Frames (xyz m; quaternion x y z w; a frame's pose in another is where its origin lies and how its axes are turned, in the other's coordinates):
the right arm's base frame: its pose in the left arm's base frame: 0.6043 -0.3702 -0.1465 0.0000 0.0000 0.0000 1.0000
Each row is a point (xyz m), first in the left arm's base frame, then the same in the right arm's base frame.
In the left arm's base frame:
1: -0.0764 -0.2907 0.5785
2: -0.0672 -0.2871 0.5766
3: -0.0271 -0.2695 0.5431
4: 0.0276 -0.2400 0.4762
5: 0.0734 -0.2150 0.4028
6: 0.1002 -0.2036 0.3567
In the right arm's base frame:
1: -0.6807 0.0795 0.7250
2: -0.6715 0.0831 0.7231
3: -0.6314 0.1007 0.6896
4: -0.5767 0.1302 0.6227
5: -0.5309 0.1552 0.5493
6: -0.5041 0.1666 0.5032

